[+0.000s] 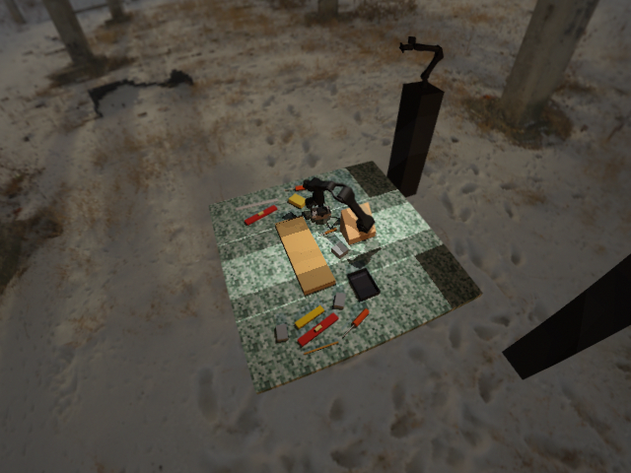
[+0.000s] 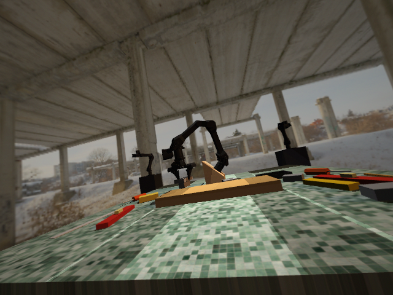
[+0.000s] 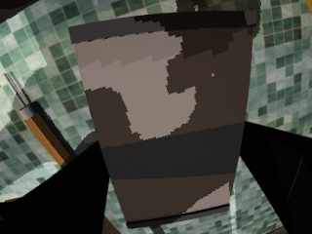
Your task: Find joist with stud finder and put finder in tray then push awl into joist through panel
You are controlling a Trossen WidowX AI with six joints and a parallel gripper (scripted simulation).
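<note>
Right now my gripper tip is 20 mm short of the orange-handled awl, 110 mm to the right of it and 60 mm above it. Also, from my gripper tip: yellow block (70 mm ahead, 210 mm to the right, 60 mm below); then stud finder (20 mm ahead, 30 mm below); then black tray (10 mm behind, 530 mm to the left, 60 mm below).
</note>
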